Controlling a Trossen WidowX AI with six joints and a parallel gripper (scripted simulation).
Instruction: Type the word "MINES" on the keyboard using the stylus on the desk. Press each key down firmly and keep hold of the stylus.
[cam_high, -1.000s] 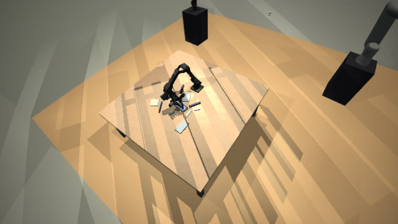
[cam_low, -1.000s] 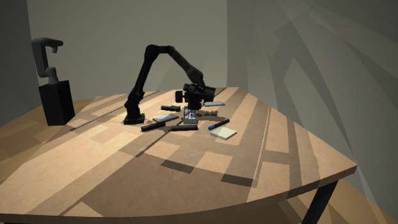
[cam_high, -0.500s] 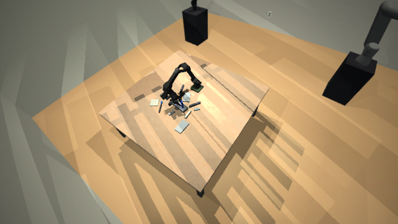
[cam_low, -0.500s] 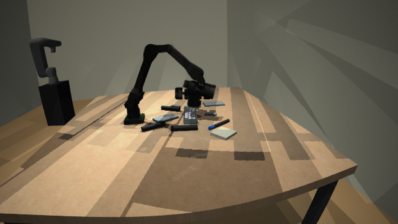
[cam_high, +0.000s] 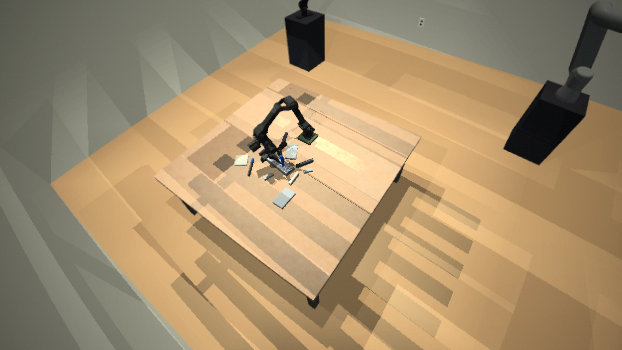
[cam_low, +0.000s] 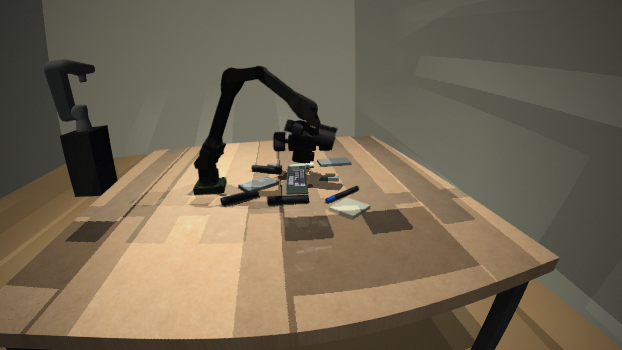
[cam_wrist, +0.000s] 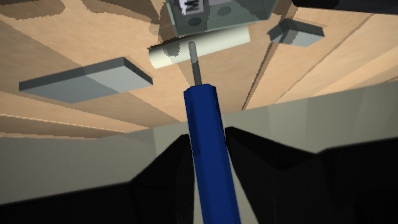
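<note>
Now: the blue pen 22 cm to the right of my gripper tip, 9 cm below it and 8 cm ahead of it. From my gripper tip the other things lie so: blue stylus: 1 cm below; then grey slab: 16 cm behind, 10 cm below, 8 cm to the right; then white cylinder: 9 cm below, 8 cm to the left.
</note>
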